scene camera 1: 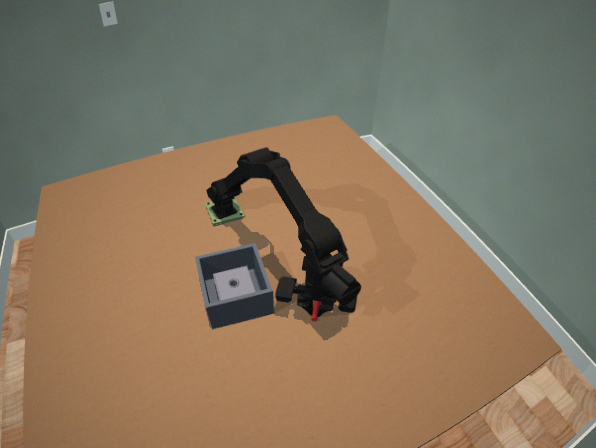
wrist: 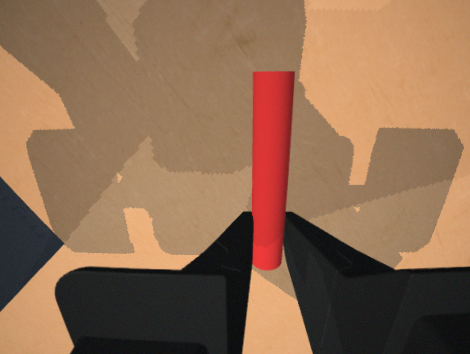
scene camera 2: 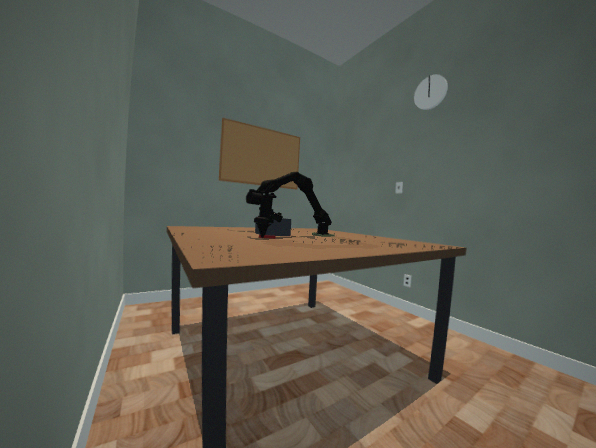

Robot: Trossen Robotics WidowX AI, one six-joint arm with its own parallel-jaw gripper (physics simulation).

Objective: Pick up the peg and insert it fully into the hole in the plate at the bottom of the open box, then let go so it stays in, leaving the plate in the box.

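Places are measured from the arm's base along level axes (x ahead, y down, z left), in metres.
Where they show: gripper, fingertip midpoint: (scene camera 1: 315,314) (wrist: 266,220) (scene camera 2: 262,237); arm's base at its link origin: (scene camera 1: 223,210) (scene camera 2: 322,233).
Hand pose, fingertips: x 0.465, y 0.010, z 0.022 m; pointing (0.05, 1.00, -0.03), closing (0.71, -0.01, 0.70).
Things, the pixels of their top centre, and the offset from my fingertips. "spot": a spot on its surface instead. Level surfaces: height alone.
- red peg at its top centre: (wrist: 272,187) (scene camera 1: 316,305) (scene camera 2: 267,235) dx -0.016, dy -0.012, dz +0.016 m
- open dark blue-grey box at its top centre: (scene camera 1: 231,273) (scene camera 2: 273,217) dx -0.158, dy -0.096, dz -0.139 m
- light grey plate at its top centre: (scene camera 1: 233,282) dx -0.158, dy -0.059, dz -0.139 m
- round hole at a spot on its surface: (scene camera 1: 233,283) spot: dx -0.167, dy -0.043, dz -0.137 m
- brown table at its surface level: dy +0.002 m
The red peg (scene camera 1: 315,311) (scene camera 2: 270,237) (wrist: 272,135) lies on its side at table level, right of the box in scene camera 1. My gripper (scene camera 1: 318,306) (scene camera 2: 263,234) (wrist: 266,220) points down and is shut on the peg, with a finger against each side close to its near end in the wrist view. Most of the peg's length sticks out past the fingertips there. The open dark blue-grey box (scene camera 1: 243,310) (scene camera 2: 284,228) (wrist: 22,245) stands beside the gripper. In it lies a light grey plate (scene camera 1: 246,288) with a round hole (scene camera 1: 233,283) near its middle.
The arm's base stands on a green mounting plate (scene camera 1: 216,221) (scene camera 2: 320,234), behind the box in scene camera 1. The box's raised walls stand close to the gripper's side. All stand on the brown table (scene camera 1: 150,380) (scene camera 2: 300,255).
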